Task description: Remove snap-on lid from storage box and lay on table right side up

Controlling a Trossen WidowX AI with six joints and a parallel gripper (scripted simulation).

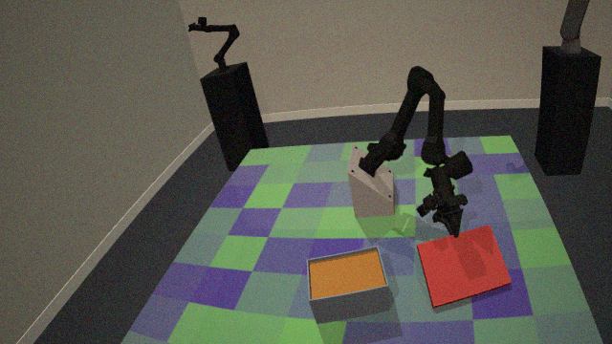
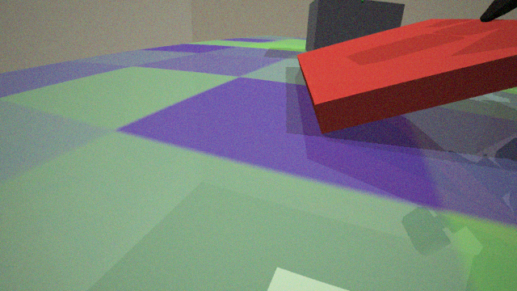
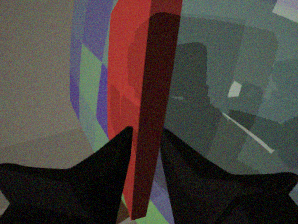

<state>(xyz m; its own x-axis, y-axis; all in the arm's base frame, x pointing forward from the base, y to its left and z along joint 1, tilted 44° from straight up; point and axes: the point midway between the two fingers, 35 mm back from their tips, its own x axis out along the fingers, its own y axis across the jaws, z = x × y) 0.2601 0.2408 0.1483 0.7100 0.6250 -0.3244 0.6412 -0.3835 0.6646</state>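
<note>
The red lid lies 8 cm ahead of my gripper tip, 2 cm to the left of it and 2 cm below it. Round my gripper tip: grey storage box (29 cm to the right, 15 cm ahead, 2 cm below).
</note>
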